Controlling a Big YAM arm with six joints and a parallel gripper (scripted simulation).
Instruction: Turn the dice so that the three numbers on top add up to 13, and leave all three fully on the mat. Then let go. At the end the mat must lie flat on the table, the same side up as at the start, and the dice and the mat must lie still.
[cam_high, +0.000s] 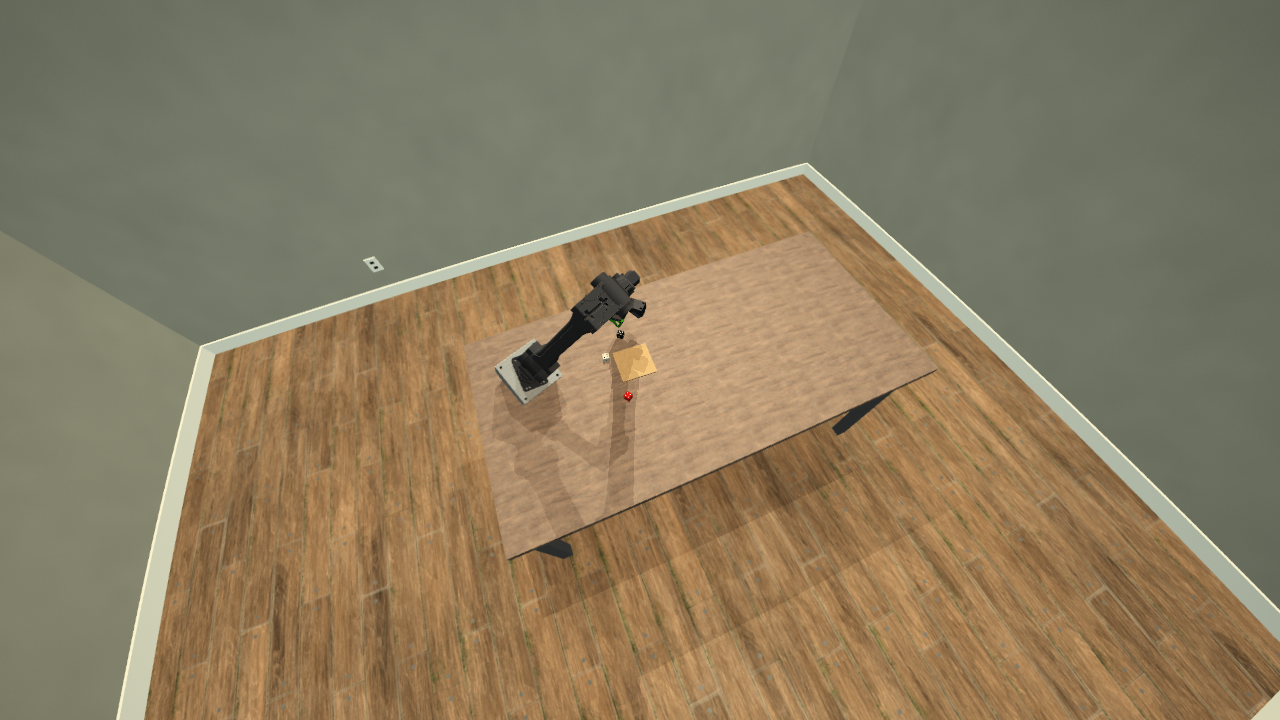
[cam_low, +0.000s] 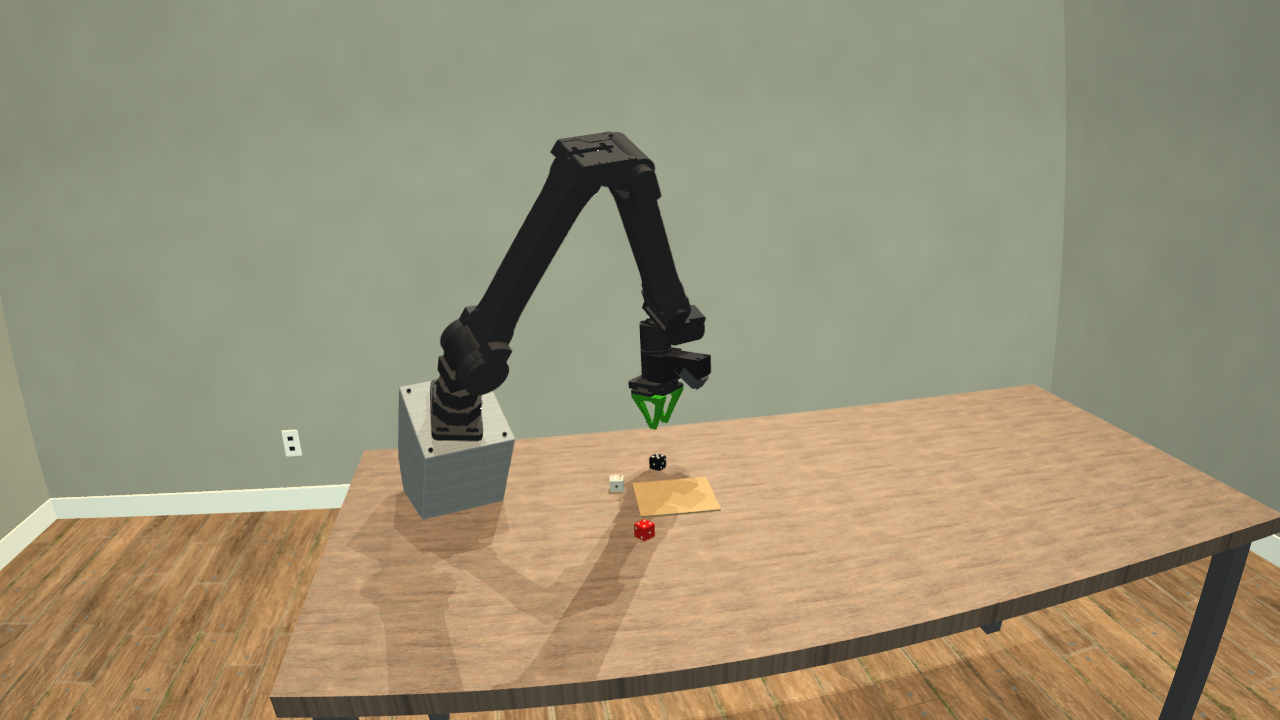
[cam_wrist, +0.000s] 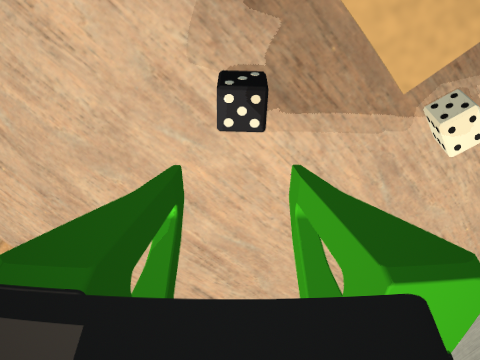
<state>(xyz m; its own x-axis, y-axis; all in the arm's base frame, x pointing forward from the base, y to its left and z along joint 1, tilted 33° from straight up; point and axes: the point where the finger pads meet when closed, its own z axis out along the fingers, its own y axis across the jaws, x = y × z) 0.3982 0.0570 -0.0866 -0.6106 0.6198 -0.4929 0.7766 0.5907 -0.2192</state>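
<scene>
Now: the black die 9 cm below my hand. Also, from my hand: tan mat (2 cm behind, 14 cm to the right, 10 cm below); then white die (11 cm behind, 7 cm to the right, 9 cm below); then red die (11 cm behind, 26 cm to the right, 9 cm below).
</scene>
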